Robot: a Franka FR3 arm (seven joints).
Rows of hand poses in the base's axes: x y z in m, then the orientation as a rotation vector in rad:
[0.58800, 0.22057, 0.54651, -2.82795, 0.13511, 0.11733]
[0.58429, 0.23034, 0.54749, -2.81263, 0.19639, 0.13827]
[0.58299, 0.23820, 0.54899, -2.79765, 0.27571, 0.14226]
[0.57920, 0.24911, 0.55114, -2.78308, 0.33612, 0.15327]
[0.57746, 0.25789, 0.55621, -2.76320, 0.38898, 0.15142]
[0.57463, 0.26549, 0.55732, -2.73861, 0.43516, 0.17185]
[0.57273, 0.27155, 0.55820, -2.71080, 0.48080, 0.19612]
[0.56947, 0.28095, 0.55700, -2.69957, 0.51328, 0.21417]
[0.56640, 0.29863, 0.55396, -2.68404, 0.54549, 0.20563]
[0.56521, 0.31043, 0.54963, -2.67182, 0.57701, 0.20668]
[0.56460, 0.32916, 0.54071, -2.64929, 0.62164, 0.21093]
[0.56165, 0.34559, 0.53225, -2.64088, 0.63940, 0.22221]
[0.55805, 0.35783, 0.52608, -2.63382, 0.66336, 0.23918]
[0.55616, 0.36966, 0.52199, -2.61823, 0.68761, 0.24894]
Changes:
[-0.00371, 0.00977, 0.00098, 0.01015, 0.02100, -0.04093]
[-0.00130, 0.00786, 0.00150, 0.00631, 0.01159, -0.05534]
[-0.00379, 0.01091, 0.00215, 0.00673, 0.01437, -0.04168]
[-0.00174, 0.00878, 0.00507, 0.01150, 0.00431, -0.03892]
[-0.00283, 0.00760, 0.00111, 0.01736, 0.01868, -0.03251]
[-0.00190, 0.00606, 0.00088, 0.01990, 0.02133, -0.03239]
[-0.00326, 0.00940, -0.00120, 0.00535, 0.01677, -0.02147]
[-0.00307, 0.01768, -0.00304, 0.00741, -0.00216, -0.02595]
[-0.00119, 0.01180, -0.00433, 0.00474, 0.00486, -0.02350]
[-0.00061, 0.01873, -0.00892, 0.01135, 0.00834, -0.03407]
[-0.00295, 0.01643, -0.00846, 0.00469, 0.01015, -0.01201]
[-0.00360, 0.01224, -0.00617, 0.00220, 0.01556, -0.01493]
[-0.00189, 0.01183, -0.00409, 0.00919, 0.00950, -0.01832]

